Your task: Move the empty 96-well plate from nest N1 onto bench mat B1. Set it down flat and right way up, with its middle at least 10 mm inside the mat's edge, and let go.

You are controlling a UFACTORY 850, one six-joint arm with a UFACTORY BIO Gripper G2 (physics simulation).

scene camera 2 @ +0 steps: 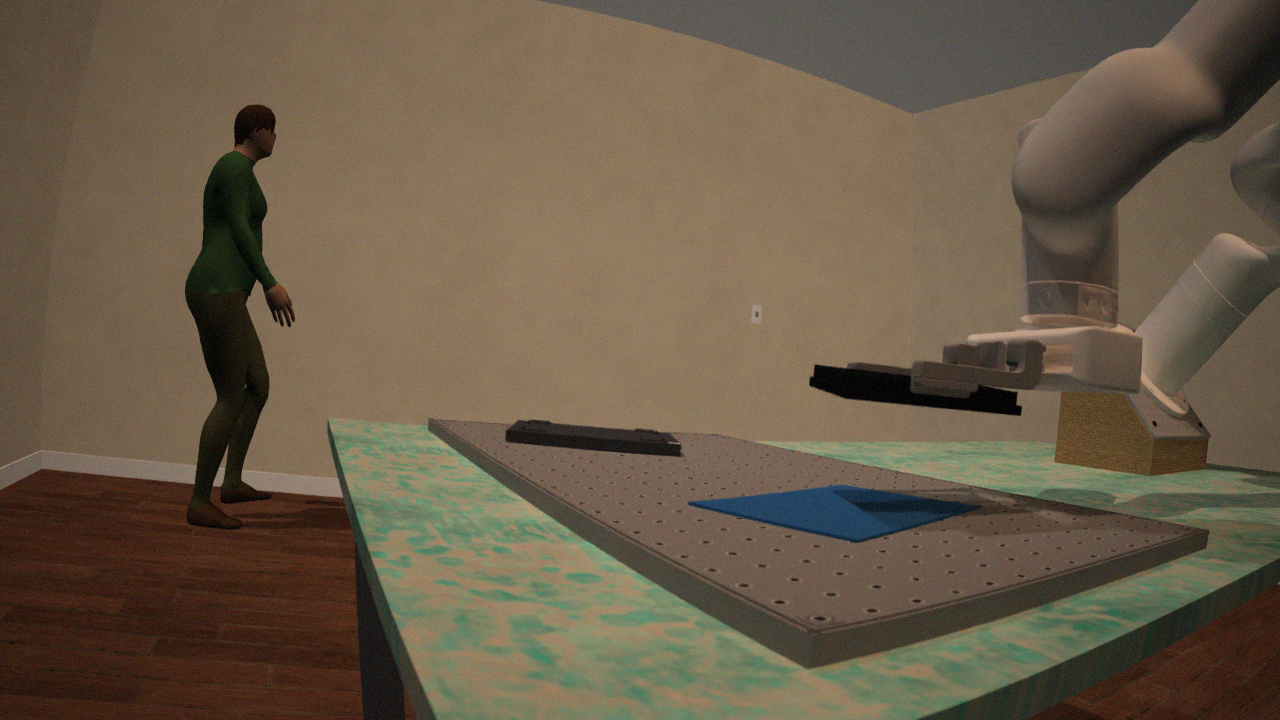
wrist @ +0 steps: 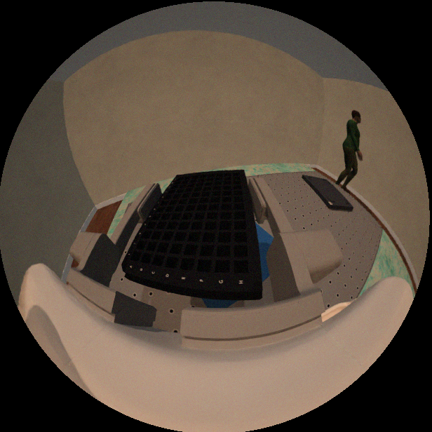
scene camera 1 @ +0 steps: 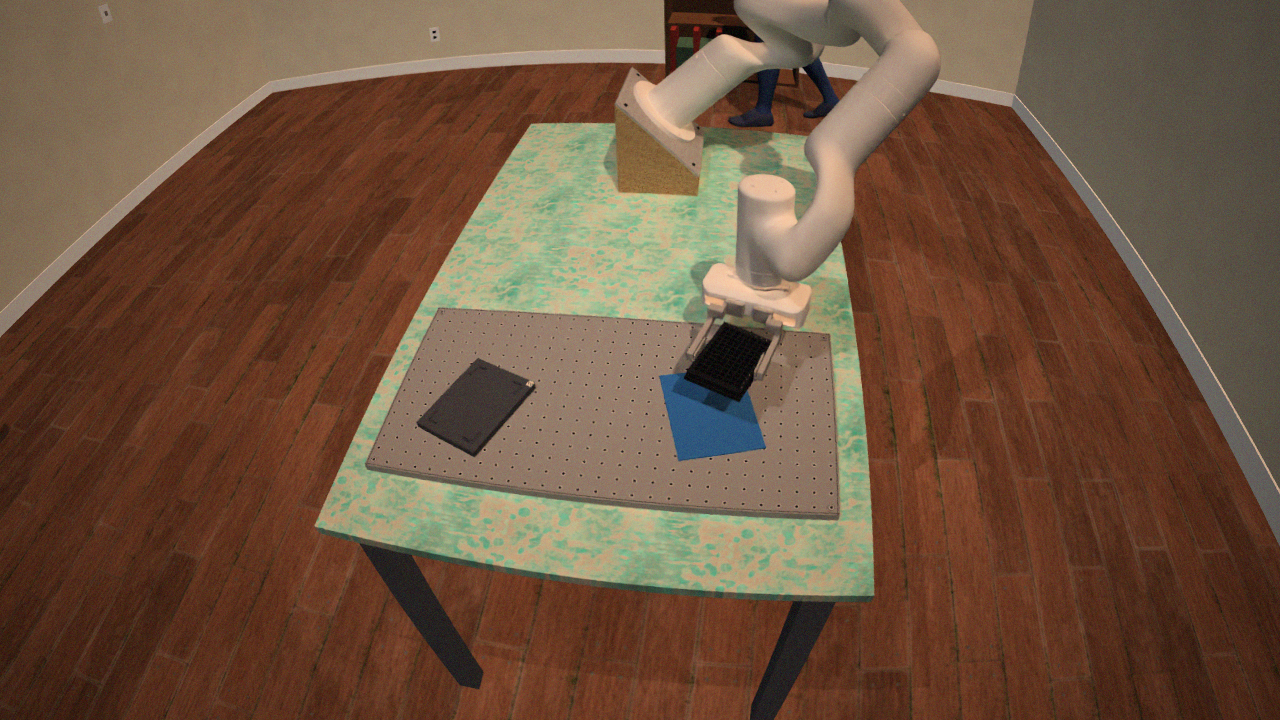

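Observation:
The black 96-well plate (scene camera 1: 729, 360) (scene camera 2: 872, 386) (wrist: 200, 230) is held in the air with its wells facing up, slightly tilted in the scene camera 2 view. My gripper (scene camera 1: 731, 351) (scene camera 2: 939, 380) (wrist: 202, 202) is shut on it, one finger on each long side. The blue bench mat B1 (scene camera 1: 713, 429) (scene camera 2: 805, 514) (wrist: 265, 250) lies flat on the perforated board, lower than the plate, which hides its far edge in the scene camera 1 view. The plate's shadow falls on the mat. The dark nest N1 (scene camera 1: 477, 407) (scene camera 2: 590, 437) (wrist: 327, 192) stands without a plate at the board's other end.
The grey perforated board (scene camera 1: 590, 447) (scene camera 2: 626, 528) (wrist: 295, 195) lies on the green patterned table (scene camera 1: 554, 241) (scene camera 2: 429, 537). The arm's wooden base block (scene camera 1: 656, 165) (scene camera 2: 1105, 438) stands at the table's back. A person in green (scene camera 2: 232, 223) (wrist: 352, 137) stands beyond the table. Another person's blue legs (scene camera 1: 767, 89) show behind the arm.

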